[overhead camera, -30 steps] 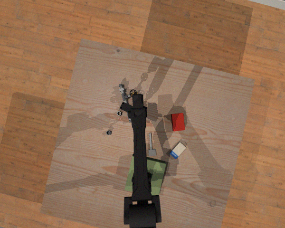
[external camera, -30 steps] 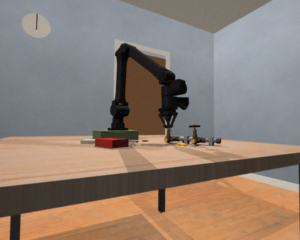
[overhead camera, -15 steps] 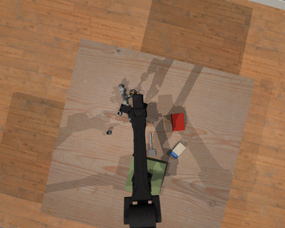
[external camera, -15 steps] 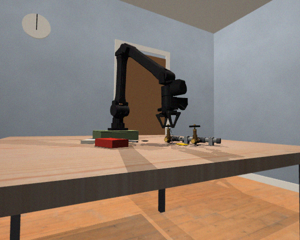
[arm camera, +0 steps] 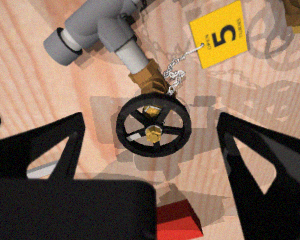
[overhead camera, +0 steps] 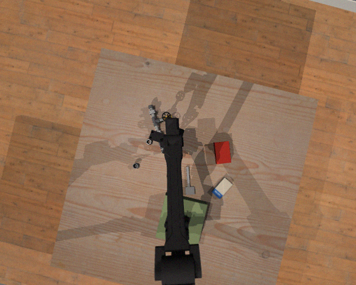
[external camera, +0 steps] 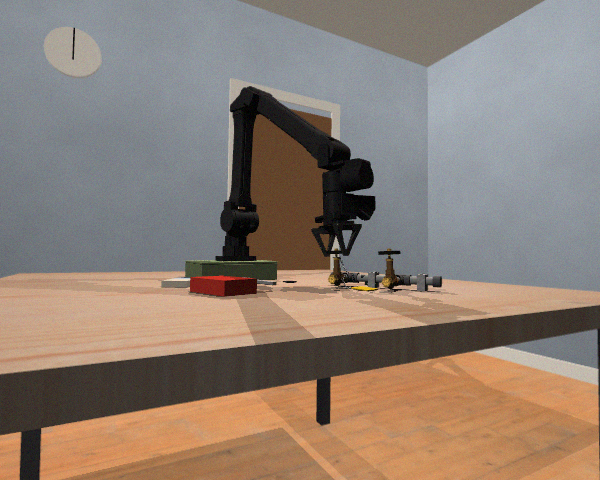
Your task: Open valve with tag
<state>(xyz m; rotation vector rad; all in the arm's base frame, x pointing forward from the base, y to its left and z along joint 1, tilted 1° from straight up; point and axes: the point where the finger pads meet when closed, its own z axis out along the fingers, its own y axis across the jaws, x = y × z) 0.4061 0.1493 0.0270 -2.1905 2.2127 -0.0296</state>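
Now: hand 80 mm above the yellow tag, 60 mm short of it and 40 mm to the right of it. Round my hand: grey tool: 200 mm behind, 160 mm to the right, 80 mm below; red block: 280 mm to the right, 70 mm below, 20 mm ahead.
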